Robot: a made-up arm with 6 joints.
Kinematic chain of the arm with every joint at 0, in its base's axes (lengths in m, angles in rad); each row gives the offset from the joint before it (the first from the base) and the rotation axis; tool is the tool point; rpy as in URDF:
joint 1: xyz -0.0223 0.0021 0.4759 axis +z
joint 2: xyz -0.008 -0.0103 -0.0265 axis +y
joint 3: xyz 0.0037 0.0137 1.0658 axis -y
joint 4: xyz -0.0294 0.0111 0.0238 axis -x
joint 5: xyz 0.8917 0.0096 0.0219 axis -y
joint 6: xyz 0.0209 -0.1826 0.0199 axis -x
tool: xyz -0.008 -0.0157 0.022 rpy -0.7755 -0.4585 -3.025
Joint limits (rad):
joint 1: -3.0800..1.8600
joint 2: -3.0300..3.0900
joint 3: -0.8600..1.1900
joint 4: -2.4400..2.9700
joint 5: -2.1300..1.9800
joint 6: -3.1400..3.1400
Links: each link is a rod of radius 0.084 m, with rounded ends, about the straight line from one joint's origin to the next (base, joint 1, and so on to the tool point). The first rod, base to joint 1, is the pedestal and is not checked.
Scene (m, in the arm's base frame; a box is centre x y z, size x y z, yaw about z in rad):
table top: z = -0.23
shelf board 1: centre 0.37 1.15 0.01 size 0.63 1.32 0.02 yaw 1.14
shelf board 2: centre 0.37 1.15 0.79 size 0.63 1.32 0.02 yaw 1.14
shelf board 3: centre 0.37 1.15 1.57 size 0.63 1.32 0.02 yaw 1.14
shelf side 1: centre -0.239 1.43 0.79 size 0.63 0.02 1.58 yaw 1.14
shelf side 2: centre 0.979 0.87 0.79 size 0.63 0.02 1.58 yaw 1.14
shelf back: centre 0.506 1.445 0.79 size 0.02 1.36 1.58 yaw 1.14
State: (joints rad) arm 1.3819 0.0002 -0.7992 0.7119 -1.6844 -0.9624
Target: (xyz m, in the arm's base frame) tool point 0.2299 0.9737 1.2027
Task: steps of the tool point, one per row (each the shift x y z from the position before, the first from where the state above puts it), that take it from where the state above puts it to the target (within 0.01 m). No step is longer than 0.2 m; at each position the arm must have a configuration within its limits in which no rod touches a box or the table.
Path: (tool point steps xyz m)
1: -0.0016 0.1503 0.1025
2: -0.0123 0.1350 0.1048

